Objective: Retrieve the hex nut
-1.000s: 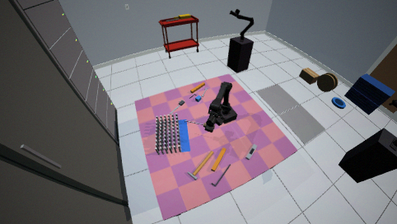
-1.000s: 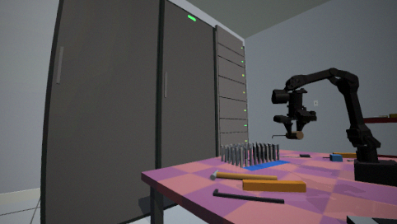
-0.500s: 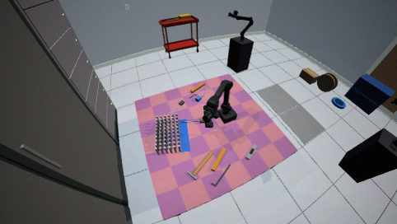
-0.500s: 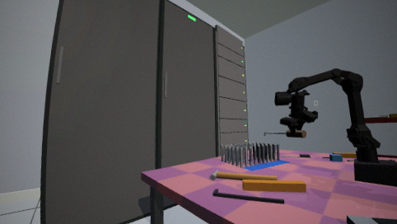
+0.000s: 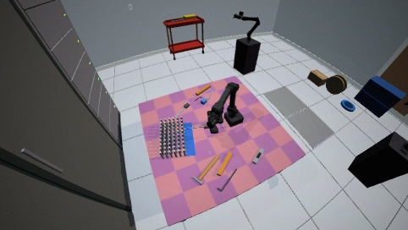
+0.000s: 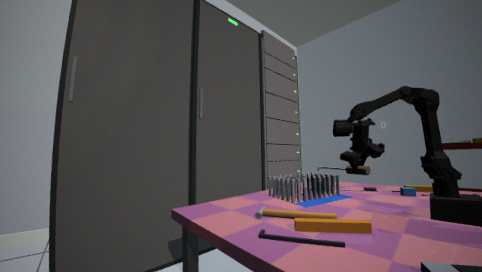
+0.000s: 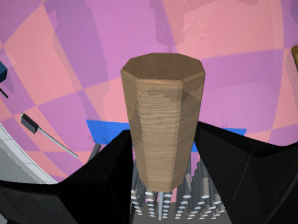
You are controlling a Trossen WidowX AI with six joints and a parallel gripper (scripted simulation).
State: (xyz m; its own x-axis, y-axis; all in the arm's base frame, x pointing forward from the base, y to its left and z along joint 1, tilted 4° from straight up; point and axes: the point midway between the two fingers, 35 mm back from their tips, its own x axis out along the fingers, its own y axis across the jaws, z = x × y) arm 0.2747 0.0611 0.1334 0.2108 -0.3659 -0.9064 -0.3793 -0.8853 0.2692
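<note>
My gripper tip is now 17 cm short of the blue taped strip, 16 cm above it and 8 cm to the left of it. From my gripper tip the other things lie so: thin-shafted pick (10 cm ahead, 4 cm to the right); then grey block (40 cm to the left, 25 cm behind, 15 cm below); then blue cube (40 cm to the right, 18 cm behind, 14 cm below).
</note>
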